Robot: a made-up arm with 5 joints.
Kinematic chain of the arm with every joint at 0, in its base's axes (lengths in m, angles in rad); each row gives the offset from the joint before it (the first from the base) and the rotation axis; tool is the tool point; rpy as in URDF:
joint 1: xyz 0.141 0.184 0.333 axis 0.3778 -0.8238 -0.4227
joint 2: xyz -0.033 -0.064 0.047 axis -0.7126 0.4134 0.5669
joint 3: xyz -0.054 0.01 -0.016 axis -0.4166 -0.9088 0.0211
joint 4: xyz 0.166 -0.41 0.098 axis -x
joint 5: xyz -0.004 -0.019 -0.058 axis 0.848 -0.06 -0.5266
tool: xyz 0.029 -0.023 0.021 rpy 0 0 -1.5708
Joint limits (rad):
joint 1: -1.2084..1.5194
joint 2: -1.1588..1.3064
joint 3: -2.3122..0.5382
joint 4: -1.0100..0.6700
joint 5: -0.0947..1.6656
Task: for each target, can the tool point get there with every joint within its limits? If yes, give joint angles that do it. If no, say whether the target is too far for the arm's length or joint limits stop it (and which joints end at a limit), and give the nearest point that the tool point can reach.
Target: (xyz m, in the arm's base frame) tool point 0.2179 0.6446 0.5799
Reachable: no: joint limits stop it (at a limit: joint 1, joint 2, joint 3, joint 4) | nearest point 0.3919 0.4877 0.3070 | short by 0.360 m
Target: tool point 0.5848 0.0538 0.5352
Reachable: yes | joints -0.3463 1.0178 0.2569 0.0670 0.8776
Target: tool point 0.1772 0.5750 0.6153
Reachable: no: joint limits stop it (at a limit: joint 1, joint 2, joint 3, joint 4, joint 5) | nearest point 0.3859 0.4812 0.3067 | short by 0.384 m
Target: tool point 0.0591 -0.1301 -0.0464
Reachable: yes | joints -0.0209 -0.4197 -1.2107 -0.0547 0.0797
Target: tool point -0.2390 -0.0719 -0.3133
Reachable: no: too far | nearest point -0.1492 -0.0622 -0.1978 | short by 0.147 m
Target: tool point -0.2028 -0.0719 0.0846
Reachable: yes | joints -0.8852 -0.9154 -1.5507 0.2773 1.2809
